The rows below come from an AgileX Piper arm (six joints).
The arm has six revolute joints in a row. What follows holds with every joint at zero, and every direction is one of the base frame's. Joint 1 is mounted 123.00 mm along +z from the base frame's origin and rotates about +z. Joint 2 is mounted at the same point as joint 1 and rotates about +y. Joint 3 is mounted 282.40 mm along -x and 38.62 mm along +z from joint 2 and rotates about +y. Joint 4 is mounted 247.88 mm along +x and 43.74 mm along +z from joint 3 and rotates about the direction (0.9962, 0, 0.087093). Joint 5 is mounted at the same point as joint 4 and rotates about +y. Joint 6 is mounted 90.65 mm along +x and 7.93 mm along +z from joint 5 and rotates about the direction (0.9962, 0, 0.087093). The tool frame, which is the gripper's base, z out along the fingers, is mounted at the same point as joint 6; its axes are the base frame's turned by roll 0.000, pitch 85.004 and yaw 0.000 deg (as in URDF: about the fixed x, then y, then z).
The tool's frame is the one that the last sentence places.
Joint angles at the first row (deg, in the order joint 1, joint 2, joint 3, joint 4, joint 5, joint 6):
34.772 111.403 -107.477 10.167 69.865 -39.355
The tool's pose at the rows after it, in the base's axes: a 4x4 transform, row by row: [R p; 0 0 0 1], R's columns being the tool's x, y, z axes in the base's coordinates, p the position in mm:
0.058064 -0.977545 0.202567 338.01; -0.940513 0.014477 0.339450 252.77; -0.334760 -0.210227 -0.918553 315.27; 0 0 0 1
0.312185 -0.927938 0.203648 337.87; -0.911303 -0.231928 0.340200 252.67; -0.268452 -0.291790 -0.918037 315.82; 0 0 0 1
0.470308 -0.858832 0.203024 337.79; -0.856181 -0.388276 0.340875 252.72; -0.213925 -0.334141 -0.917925 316.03; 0 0 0 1
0.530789 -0.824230 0.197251 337.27; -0.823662 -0.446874 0.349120 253.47; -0.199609 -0.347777 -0.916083 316.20; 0 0 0 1
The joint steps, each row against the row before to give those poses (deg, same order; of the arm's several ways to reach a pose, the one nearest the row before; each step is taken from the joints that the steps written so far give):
0.000 -0.054 0.002 -0.159 0.140 -18.848
0.000 -0.058 -0.025 0.000 0.001 -15.172
0.000 -0.001 -0.044 0.053 0.052 -10.113
0.000 0.001 -0.002 0.624 0.002 -4.190

